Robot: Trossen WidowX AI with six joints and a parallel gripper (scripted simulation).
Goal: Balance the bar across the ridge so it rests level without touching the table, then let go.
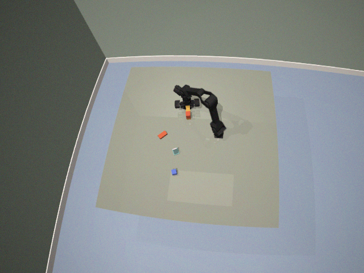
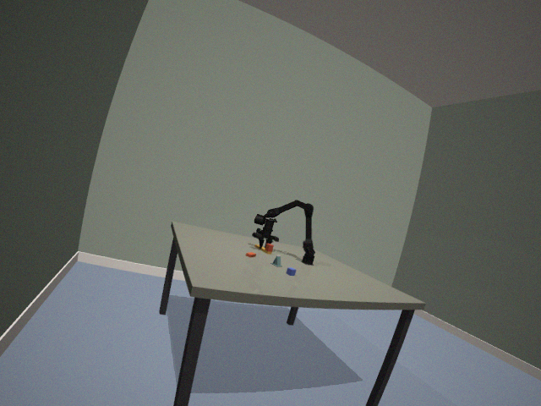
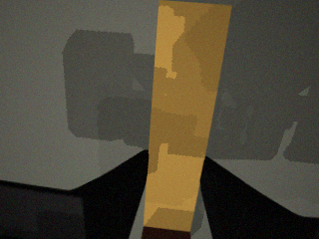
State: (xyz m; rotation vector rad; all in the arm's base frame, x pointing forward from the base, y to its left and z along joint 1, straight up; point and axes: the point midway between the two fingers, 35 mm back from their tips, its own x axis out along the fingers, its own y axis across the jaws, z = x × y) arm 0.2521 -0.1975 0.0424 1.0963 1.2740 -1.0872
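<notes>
Right now my gripper tip is 17 cm short of the flat orange-red piece and 24 cm to the right of it. From my gripper tip the other things lie so: blue cube: 4 cm ahead, 52 cm to the left, 1 cm above.
</notes>
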